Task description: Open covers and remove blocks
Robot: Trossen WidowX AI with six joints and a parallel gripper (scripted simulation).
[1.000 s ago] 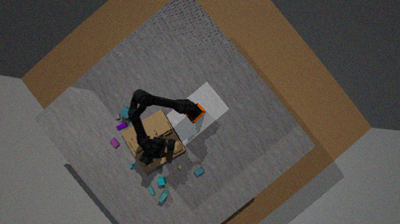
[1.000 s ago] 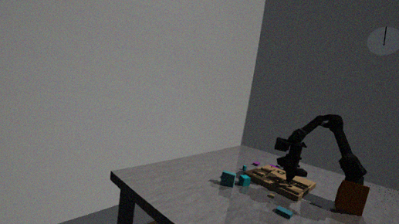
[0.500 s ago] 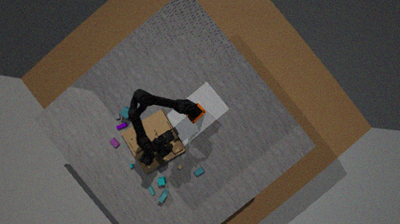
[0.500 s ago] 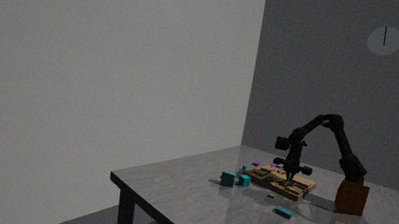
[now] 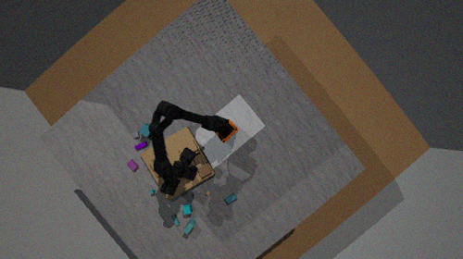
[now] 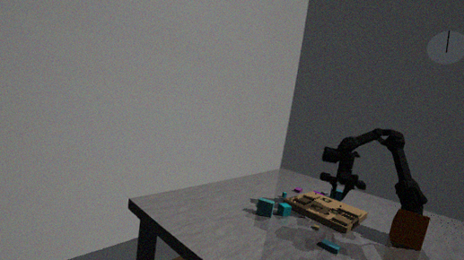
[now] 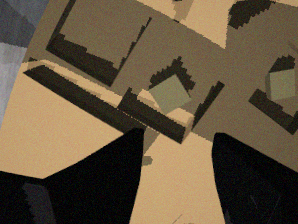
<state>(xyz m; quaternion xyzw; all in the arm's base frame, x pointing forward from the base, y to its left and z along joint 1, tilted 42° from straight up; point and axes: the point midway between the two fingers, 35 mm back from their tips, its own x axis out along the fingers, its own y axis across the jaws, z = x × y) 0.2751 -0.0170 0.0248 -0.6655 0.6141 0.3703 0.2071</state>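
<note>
The tan puzzle board lies 5 cm ahead of my gripper tip, 1 cm to the right of it and 6 cm below it. Also, from my gripper tip: flat teal block (3 cm behind, 30 cm to the left, 7 cm below).
</note>
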